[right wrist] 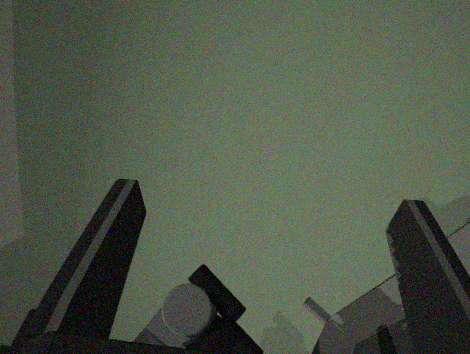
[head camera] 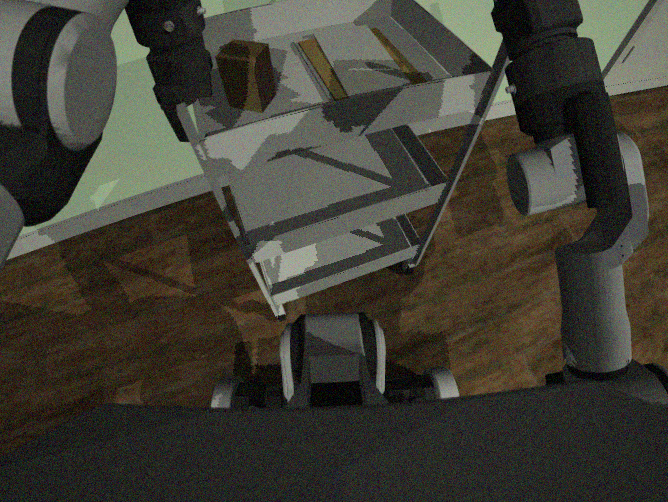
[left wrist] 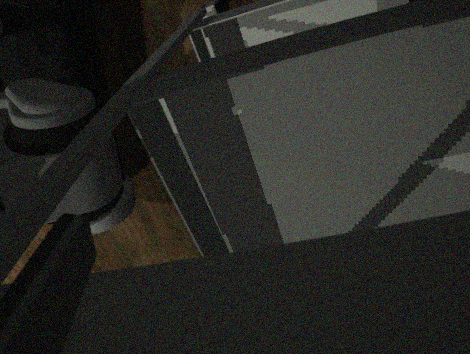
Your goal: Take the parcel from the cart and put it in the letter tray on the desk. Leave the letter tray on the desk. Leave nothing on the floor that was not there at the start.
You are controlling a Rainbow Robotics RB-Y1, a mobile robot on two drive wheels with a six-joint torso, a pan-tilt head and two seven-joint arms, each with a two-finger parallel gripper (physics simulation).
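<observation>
The parcel, a brown box, stands at the left of the top tray of the grey cart. My left gripper is open and empty; in the head view its dark fingers overlap the cart's left edge, to the left of the parcel and apart from it. The left wrist view looks down across the cart's front and a lower shelf; the parcel does not show there. My right gripper is open and empty, its fingers wide apart before a green wall. The desk and the letter tray cannot be made out.
A flat frame-like thing with brown strips lies on the cart's top tray, right of the parcel. The cart's right post slants down toward my base. A pale green wall stands behind, above the wooden floor. A pale panel shows at upper right.
</observation>
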